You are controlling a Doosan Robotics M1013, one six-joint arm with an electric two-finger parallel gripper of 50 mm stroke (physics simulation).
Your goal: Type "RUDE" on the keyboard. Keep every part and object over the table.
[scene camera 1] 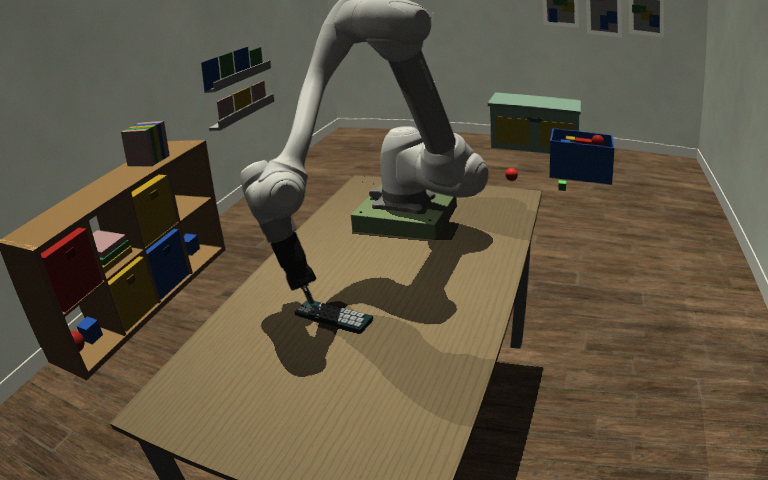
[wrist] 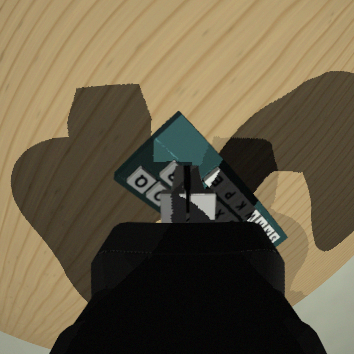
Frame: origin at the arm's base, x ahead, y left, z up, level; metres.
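Seen in the pictures: gripper, between the fingertips: (scene camera 1: 311,302) (wrist: 186,179); arm's base, origin of its link: (scene camera 1: 404,201).
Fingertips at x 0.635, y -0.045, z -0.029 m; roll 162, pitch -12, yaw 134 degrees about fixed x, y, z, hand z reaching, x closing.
Pixels of each thing's top centre, then the offset from my fingertips to it. Level surfaces: height alone.
- dark teal keyboard, centre of its top: (wrist: 226,221) (scene camera 1: 332,312) dy +0.069, dx +0.014, dz -0.008 m
- table, height of its surface: dz -0.026 m
- partly covered R key, centre of its top: (wrist: 174,175) dy -0.005, dx +0.006, dz -0.008 m
- E key, centre of its top: (wrist: 217,181) dy +0.027, dx -0.011, dz -0.008 m
- Q key, centre of its top: (wrist: 141,181) dy -0.022, dx +0.024, dz -0.008 m
- P key, centre of its top: (wrist: 229,194) dy +0.047, dx -0.009, dz -0.008 m
The dark teal keyboard (scene camera 1: 352,323) (wrist: 182,132) with pale lettered keys lies on the table (scene camera 1: 271,418), turned at an angle in the wrist view. My gripper (scene camera 1: 310,305) (wrist: 186,179) is shut and empty, its fingertips low at the keyboard's left end in the scene view. In the wrist view the tips are between the partly covered R key (wrist: 170,169) and the E key (wrist: 215,180). Whether they touch a key cannot be told. The Q key (wrist: 140,181) and P key (wrist: 229,192) show. The fingers and gripper body hide several keys; I cannot make out U or D.
The arm's green base (scene camera 1: 393,225) stands at the table's far end. A shelf unit (scene camera 1: 206,186) stands on the floor to the left. A blue bin (scene camera 1: 581,164), a red ball (scene camera 1: 511,174) and a green cube (scene camera 1: 561,185) are on the floor beyond the table. Arm shadows cross the keyboard.
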